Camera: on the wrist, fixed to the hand. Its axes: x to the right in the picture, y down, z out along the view.
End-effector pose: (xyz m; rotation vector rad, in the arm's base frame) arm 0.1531 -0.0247 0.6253 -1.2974 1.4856 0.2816
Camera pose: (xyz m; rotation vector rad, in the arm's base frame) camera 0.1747 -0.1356 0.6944 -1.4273 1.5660 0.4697
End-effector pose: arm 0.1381 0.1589 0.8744 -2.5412 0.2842 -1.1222
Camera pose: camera 0.0763 0.2160 0.9767 -2.6702 0.5187 -1.1717
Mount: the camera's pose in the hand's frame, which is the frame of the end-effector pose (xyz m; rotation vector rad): 0.0097 -0.0899 -0.0968 -0.2105 0.0382 0.0670
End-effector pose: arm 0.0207 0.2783 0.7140 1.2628 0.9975 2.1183
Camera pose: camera -0.0666 0.3077 0.6189 1.1707 0.7336 2.2392
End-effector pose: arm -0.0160 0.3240 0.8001 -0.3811 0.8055 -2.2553
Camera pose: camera -0.1155 0.4100 0.7846 -0.4031 1.0645 -2.1278
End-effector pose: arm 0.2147 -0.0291 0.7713 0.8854 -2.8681 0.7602
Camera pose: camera 0.2457 -0.0532 0.8978 0.7440 -2.8878 0.4621
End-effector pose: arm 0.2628 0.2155 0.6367 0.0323 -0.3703 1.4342
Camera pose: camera 0.3730 0.2351 0.5659 -0.1792 -0.4929 1.4531
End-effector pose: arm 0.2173 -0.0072 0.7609 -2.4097 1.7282 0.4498
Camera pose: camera 0.3202 -0.0140 0.8441 2.4285 -1.7997 -0.6048
